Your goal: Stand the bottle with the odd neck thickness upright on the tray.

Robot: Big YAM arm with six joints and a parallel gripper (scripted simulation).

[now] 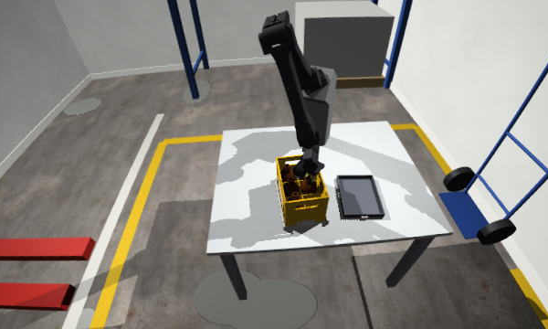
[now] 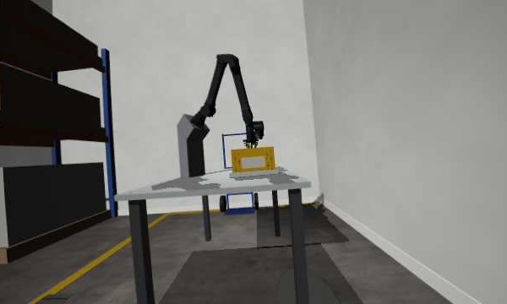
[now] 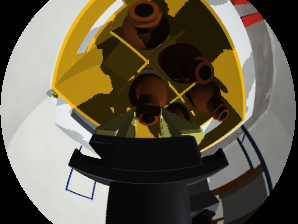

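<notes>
The crate lies 7 cm below my hand, 4 cm to the right of it and 1 cm behind it. Round my hand: dark tray 23 cm to the left, 14 cm below, 11 cm ahead; brown bottle 8 cm behind, 6 cm below, 3 cm to the left.
</notes>
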